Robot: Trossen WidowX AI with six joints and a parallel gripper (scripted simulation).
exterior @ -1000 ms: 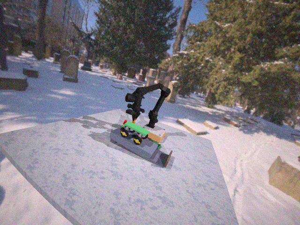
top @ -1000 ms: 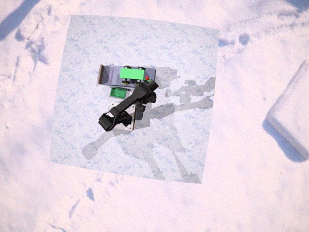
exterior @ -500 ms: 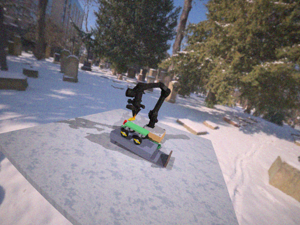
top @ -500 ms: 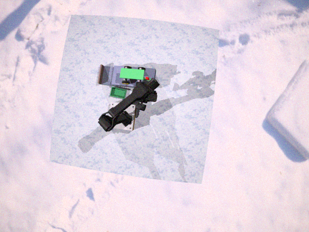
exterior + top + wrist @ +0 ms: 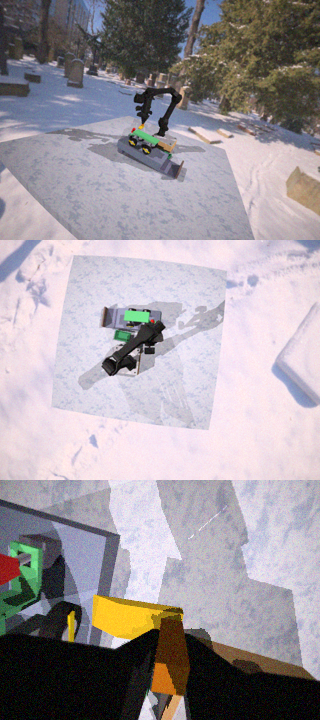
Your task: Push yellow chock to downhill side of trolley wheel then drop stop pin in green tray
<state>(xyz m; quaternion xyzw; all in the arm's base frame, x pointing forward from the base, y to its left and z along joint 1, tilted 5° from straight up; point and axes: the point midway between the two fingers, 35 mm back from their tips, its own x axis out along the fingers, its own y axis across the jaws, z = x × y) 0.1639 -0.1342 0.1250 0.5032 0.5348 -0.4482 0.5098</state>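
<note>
My gripper tip is 2 cm short of the yellow chock and 1 cm above it. Also, from my gripper tip: grey ramp (16 cm ahead, 11 cm to the left, 13 cm below); green trolley (16 cm ahead, 10 cm to the left, 6 cm below); stop pin (13 cm ahead, 1 cm to the right, 4 cm below).
</note>
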